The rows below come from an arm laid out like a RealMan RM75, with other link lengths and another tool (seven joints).
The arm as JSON. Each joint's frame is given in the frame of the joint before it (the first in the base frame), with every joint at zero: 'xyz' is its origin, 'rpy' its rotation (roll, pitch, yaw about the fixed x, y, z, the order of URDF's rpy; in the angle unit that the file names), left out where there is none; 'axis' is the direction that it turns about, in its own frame. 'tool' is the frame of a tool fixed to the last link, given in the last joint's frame.
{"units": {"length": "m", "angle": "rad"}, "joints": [
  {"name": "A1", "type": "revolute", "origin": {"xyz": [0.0, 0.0, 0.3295]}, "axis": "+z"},
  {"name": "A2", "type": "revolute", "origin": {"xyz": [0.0, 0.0, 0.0]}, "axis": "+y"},
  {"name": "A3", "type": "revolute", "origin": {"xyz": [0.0, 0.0, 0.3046]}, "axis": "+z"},
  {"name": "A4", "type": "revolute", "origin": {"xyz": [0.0, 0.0, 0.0]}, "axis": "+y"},
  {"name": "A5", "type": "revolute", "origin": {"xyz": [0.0, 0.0, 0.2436]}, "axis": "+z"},
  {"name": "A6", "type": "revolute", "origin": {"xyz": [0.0, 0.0, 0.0]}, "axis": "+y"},
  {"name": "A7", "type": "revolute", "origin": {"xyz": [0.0, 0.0, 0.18]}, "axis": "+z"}
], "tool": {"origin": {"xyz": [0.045, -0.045, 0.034], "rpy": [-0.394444, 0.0, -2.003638]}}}
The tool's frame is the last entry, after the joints.
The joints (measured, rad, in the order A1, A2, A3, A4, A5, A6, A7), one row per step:
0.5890, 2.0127, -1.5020, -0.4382, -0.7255, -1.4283, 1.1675
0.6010, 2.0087, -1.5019, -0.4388, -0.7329, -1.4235, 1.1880
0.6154, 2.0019, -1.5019, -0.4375, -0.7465, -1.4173, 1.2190
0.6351, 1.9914, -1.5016, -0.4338, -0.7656, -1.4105, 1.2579
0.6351, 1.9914, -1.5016, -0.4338, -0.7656, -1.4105, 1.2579
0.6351, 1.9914, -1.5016, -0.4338, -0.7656, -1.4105, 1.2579
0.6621, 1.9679, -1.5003, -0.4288, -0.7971, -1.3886, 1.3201
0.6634, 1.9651, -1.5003, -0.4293, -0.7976, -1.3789, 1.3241
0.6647, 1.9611, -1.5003, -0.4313, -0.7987, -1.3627, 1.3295
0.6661, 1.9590, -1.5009, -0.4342, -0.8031, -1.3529, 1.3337
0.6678, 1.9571, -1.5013, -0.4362, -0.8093, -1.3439, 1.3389
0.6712, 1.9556, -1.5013, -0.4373, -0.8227, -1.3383, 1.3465
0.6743, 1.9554, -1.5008, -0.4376, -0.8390, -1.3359, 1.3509
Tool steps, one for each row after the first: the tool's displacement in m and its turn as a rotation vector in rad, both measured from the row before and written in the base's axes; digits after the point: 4 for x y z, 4 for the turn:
-0.0033, 0.0023, -0.0003, -0.0157, -0.0033, 0.0015
-0.0023, 0.0022, -0.0008, -0.0252, -0.0079, -0.0021
-0.0024, 0.0030, -0.0004, -0.0315, -0.0135, -0.0023
0.0000, 0.0000, 0.0000, 0.0000, 0.0000, 0.0000
0.0000, 0.0000, 0.0000, 0.0000, 0.0000, 0.0000
0.0018, 0.0072, 0.0029, -0.0399, -0.0331, -0.0185
0.0016, 0.0021, 0.0010, 0.0022, -0.0057, -0.0081
0.0026, 0.0033, 0.0015, 0.0046, -0.0094, -0.0125
0.0010, 0.0016, 0.0003, 0.0006, -0.0083, -0.0045
0.0011, 0.0013, -0.0001, -0.0013, -0.0089, -0.0045
0.0007, 0.0002, -0.0013, -0.0074, -0.0122, -0.0002
0.0005, -0.0007, -0.0021, -0.0081, -0.0133, 0.0038

